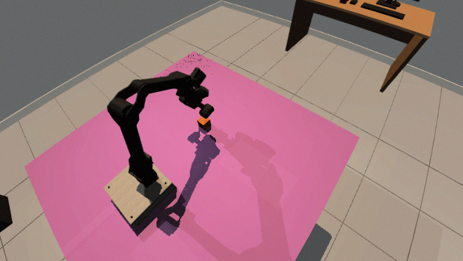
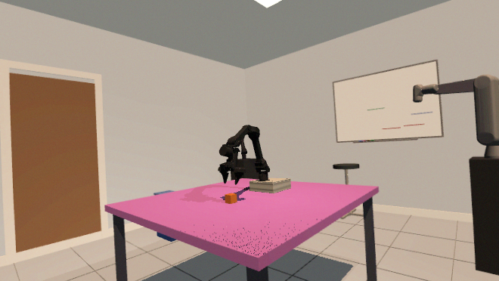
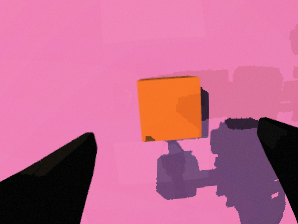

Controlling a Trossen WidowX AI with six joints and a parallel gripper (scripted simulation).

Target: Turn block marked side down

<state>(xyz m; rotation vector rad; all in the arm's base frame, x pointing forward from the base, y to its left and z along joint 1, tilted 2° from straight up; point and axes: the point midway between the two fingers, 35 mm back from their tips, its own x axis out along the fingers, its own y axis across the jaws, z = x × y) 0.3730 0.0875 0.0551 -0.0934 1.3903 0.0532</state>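
Now: gripper tip 80 mm above the orange block and 10 mm past it.
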